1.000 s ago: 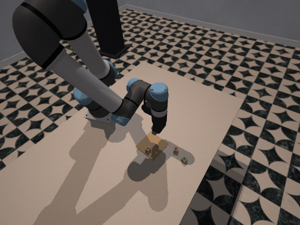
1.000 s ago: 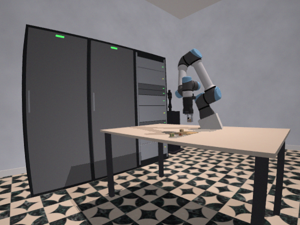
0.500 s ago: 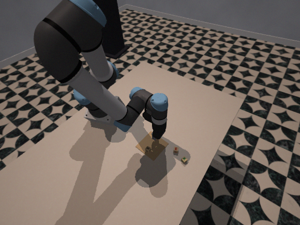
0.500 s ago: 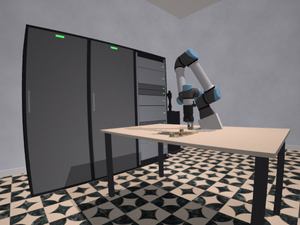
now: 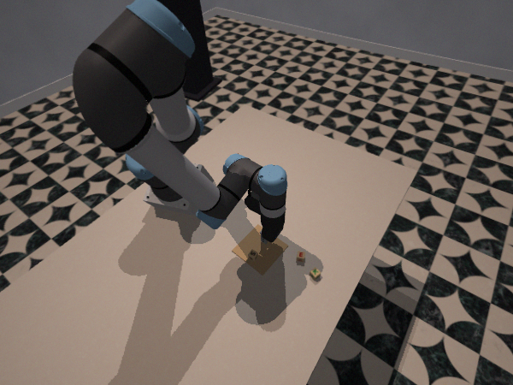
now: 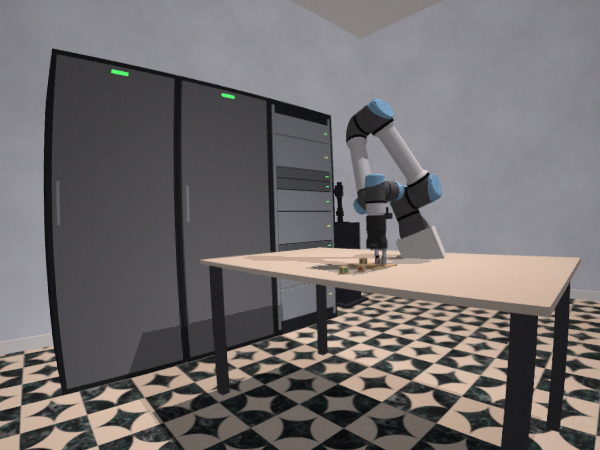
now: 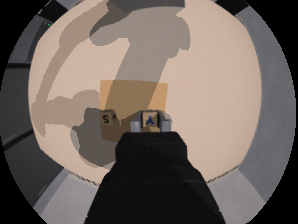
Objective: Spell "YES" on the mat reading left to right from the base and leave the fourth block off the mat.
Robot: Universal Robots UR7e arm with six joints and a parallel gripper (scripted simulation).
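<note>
Right now my hand is 10 mm past the mat, 40 mm to the left of it and 30 mm above it. Round my hand: S block: 10 mm behind, 80 mm to the right, 10 mm below.
</note>
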